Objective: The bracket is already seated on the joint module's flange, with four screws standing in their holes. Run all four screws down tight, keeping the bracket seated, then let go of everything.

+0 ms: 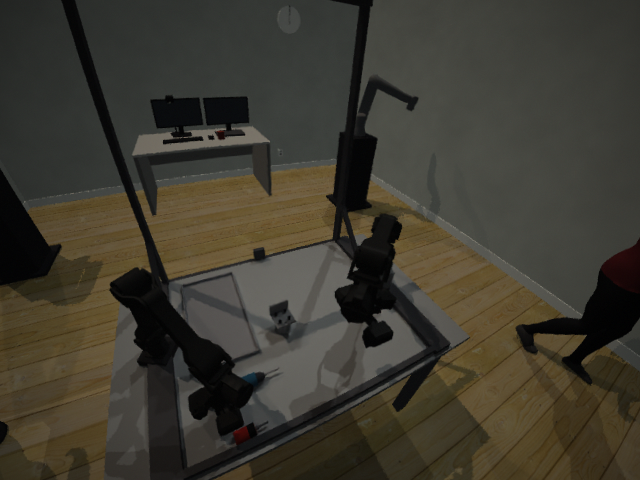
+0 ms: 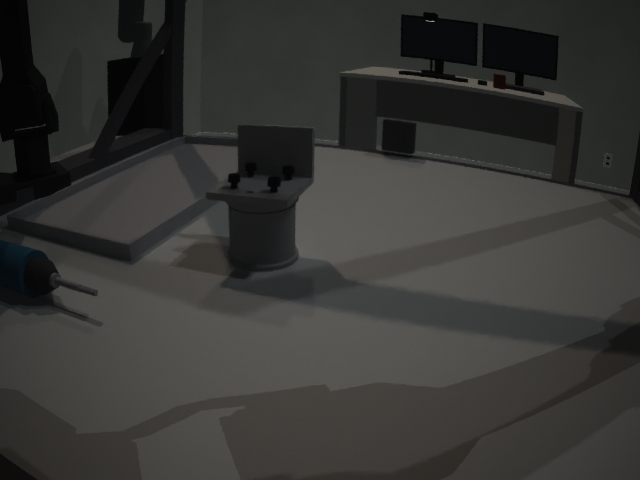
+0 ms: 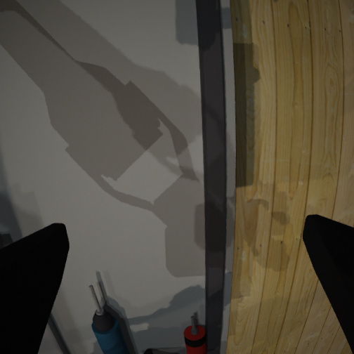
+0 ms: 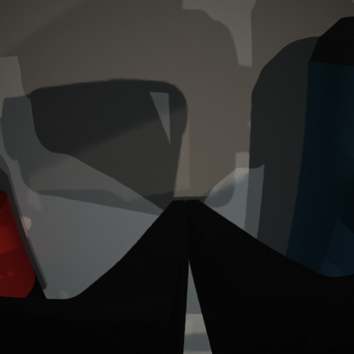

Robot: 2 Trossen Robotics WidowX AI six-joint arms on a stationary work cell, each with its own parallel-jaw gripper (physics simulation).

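Frame: origin at the left arm's base, x right, y back, z down, level; metres.
Seen in the pictures: left gripper, between the fingertips: (image 1: 358,333); right gripper, between the fingertips: (image 1: 230,411); right arm's base, origin of its link: (image 1: 158,349) (image 2: 34,174).
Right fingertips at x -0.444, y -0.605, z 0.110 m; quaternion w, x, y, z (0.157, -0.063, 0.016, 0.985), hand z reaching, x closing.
A point is followed by its place in that frame.
A grey L-shaped bracket (image 1: 279,308) @(y -0.437, x -0.145, z 0.030 m) (image 2: 276,149) @(y -0.436, x -0.145, z 0.024 m) sits on the upright cylindrical joint module (image 2: 262,232) @(y -0.408, x -0.194, z 0.079 m). Several black screws stand in it with raised heads, such as the front right screw (image 2: 273,183) @(y -0.403, x -0.187, z 0.038 m) and the front left screw (image 2: 234,179) @(y -0.435, x -0.198, z 0.038 m). A blue driver (image 1: 251,379) @(y -0.539, x -0.373, z 0.072 m) (image 2: 15,268) @(y -0.528, x -0.380, z 0.080 m) (image 3: 111,337) (image 4: 327,150) and a red driver (image 1: 241,435) @(y -0.567, x -0.520, z 0.079 m) (image 3: 196,337) (image 4: 12,250) lie on the table. My right gripper (image 4: 184,212) is shut and empty, low between the two drivers. My left gripper (image 3: 188,233) is open and empty above the table's front edge, away from the bracket.
A shallow rimmed tray (image 1: 245,312) @(y -0.567, x -0.096, z 0.097 m) (image 2: 67,240) @(y -0.607, x -0.288, z 0.108 m) lies beside the joint module. A raised dark rail (image 1: 310,408) @(y -0.375, x -0.480, z 0.092 m) (image 3: 215,150) runs along the table's front edge, near the red driver. Frame posts (image 1: 355,77) @(y -0.104, x 0.339, z -0.677 m) rise at the table's back corners. A small dark block (image 1: 258,253) @(y -0.514, x 0.228, z 0.071 m) is at the back edge.
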